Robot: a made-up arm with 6 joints. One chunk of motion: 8 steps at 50 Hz.
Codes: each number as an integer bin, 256 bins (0 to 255) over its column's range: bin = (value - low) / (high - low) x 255, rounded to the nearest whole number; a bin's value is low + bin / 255 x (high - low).
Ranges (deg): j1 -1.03..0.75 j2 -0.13..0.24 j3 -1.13..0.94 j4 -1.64..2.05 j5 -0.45..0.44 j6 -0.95..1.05
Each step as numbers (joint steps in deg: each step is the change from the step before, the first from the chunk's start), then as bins.
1 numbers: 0.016 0.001 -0.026 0.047 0.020 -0.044
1 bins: 150 90 136 117 135 116
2 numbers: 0.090 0.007 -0.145 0.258 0.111 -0.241
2 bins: 160 94 121 131 161 90
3 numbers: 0.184 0.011 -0.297 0.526 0.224 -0.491
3 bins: 174 97 103 150 193 59
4 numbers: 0.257 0.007 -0.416 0.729 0.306 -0.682
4 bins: 184 94 88 164 217 34
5 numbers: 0.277 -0.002 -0.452 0.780 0.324 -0.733
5 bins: 187 88 84 167 222 28
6 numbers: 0.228 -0.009 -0.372 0.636 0.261 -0.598
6 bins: 180 83 93 157 204 45
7 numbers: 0.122 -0.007 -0.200 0.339 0.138 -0.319
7 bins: 165 85 115 137 168 80
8 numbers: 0.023 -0.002 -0.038 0.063 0.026 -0.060
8 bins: 151 88 135 118 136 113
